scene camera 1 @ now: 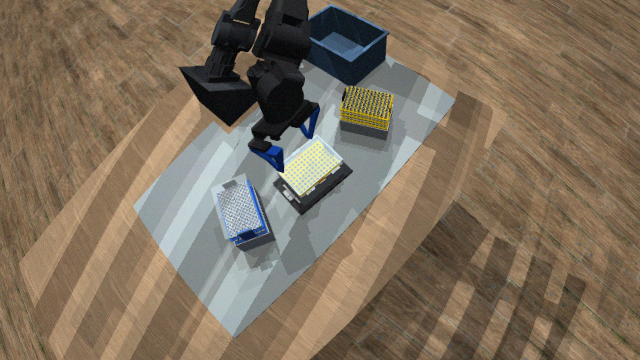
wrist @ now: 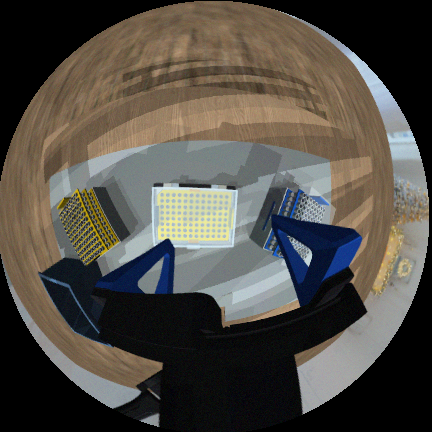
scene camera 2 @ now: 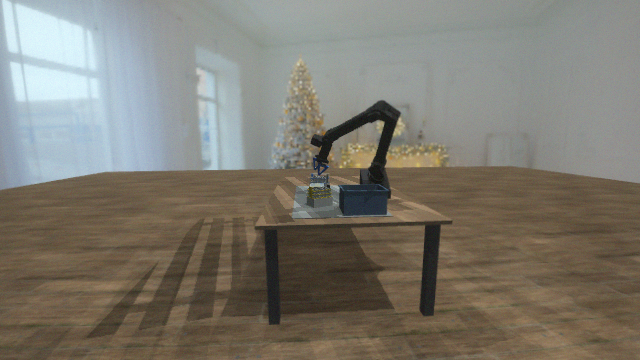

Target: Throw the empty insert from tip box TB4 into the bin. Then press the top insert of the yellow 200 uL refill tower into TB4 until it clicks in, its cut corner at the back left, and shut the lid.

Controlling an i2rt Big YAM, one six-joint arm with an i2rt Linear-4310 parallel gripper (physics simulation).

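Note:
Tip box TB4 (scene camera 1: 311, 167) (wrist: 195, 215) stands on the mat, with a black base and a pale yellow insert whose holes show no tips. Its clear lid (wrist: 236, 220) appears to lie down over the insert. My gripper (scene camera 1: 296, 154) (scene camera 2: 320, 173) (wrist: 219, 232) is open and empty above the box, fingers spread along its long side. The yellow refill tower (scene camera 1: 367, 109) (scene camera 2: 319, 193) (wrist: 90, 225) holds stacked inserts full of tips on a grey base, beside TB4 towards the bin. The blue bin (scene camera 1: 367, 57) (scene camera 2: 363, 201) (wrist: 75, 300) is open. Cut corners cannot be made out.
A blue tip rack (scene camera 1: 242, 210) (wrist: 307, 207) with a clear cover around its top stands on the other side of TB4 from the yellow tower. The grey mat (scene camera 1: 190, 172) lies on the wooden table (scene camera 1: 105, 235). The arm's base (scene camera 1: 217, 95) stands at the table's rear edge.

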